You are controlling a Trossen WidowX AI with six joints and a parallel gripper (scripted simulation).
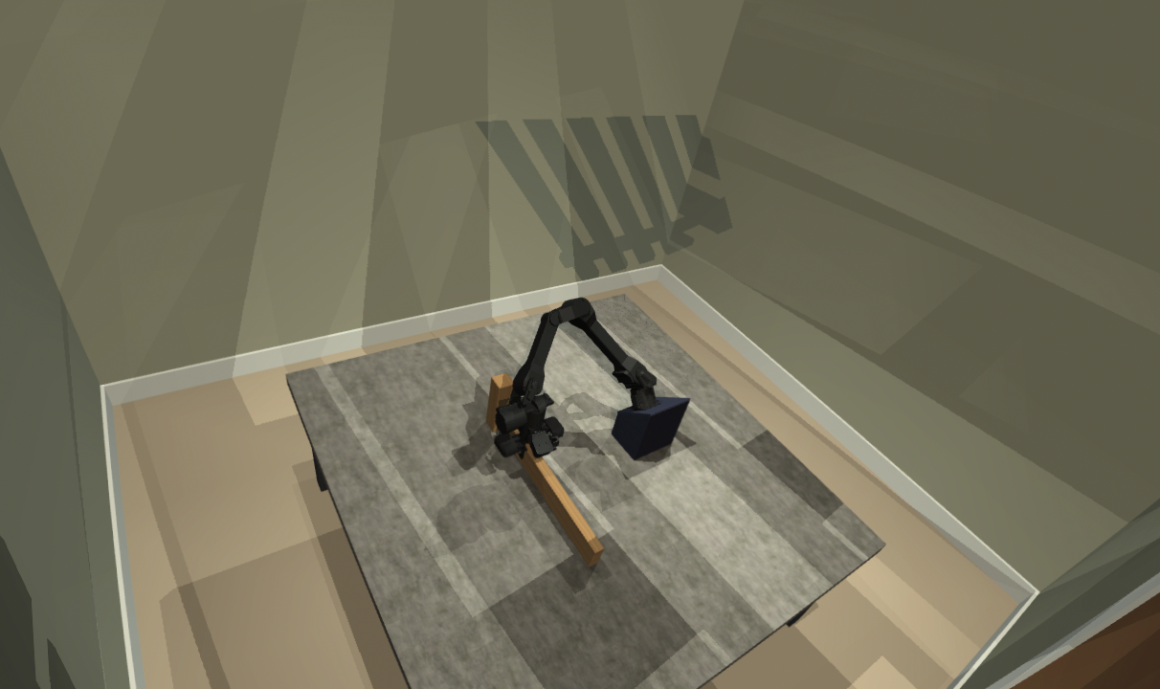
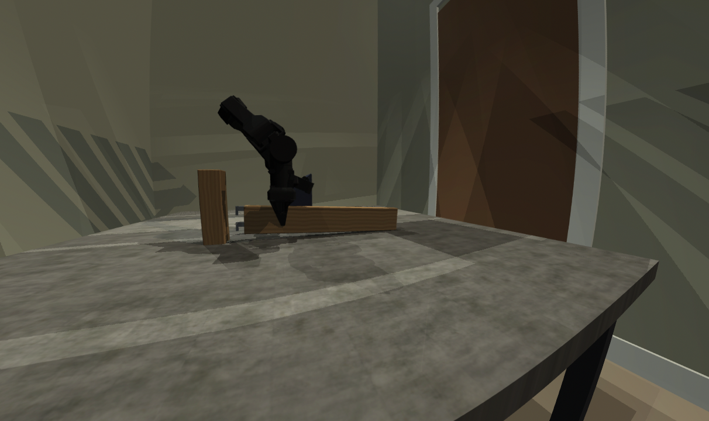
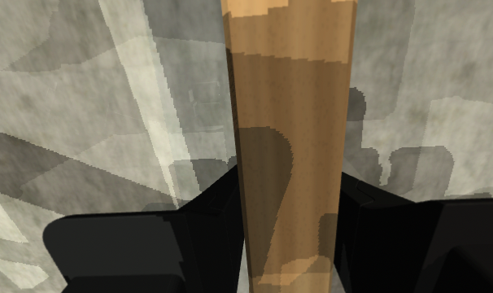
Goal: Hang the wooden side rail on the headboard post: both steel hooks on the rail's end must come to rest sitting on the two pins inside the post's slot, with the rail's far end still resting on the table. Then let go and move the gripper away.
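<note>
Right now my gripper tip is 160 mm to the left of the headboard post and 40 mm below it.
</note>
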